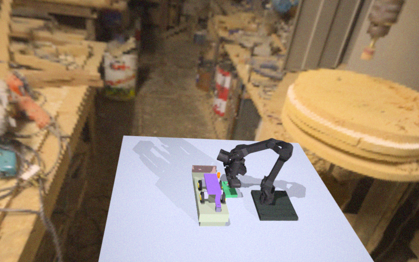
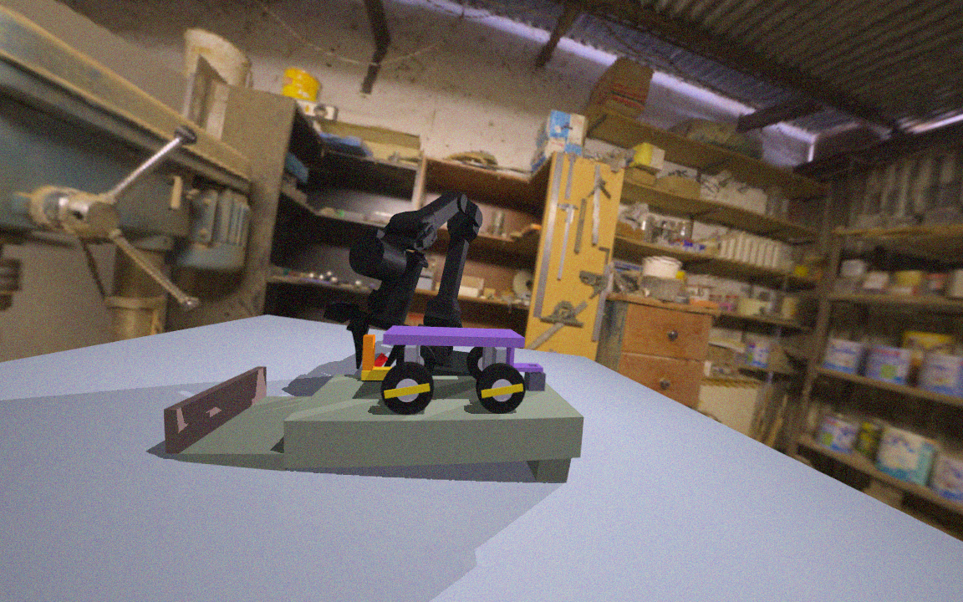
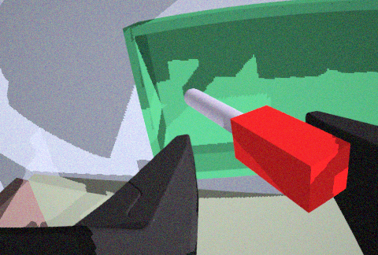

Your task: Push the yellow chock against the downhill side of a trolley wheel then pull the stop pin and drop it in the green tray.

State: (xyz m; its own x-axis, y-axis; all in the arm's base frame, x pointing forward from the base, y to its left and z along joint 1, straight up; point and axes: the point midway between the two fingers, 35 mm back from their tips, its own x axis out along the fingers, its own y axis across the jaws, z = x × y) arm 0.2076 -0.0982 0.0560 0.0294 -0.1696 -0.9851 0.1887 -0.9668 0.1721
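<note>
My gripper tip is now 5 cm above the green tray and 1 cm to the right of it. The rest, counted from my gripper tip: yellow chock (7 cm ahead, 4 cm to the left, 4 cm above); red-headed stop pin (right at my gripper tip); grey-green ramp (13 cm to the left, 12 cm ahead).
</note>
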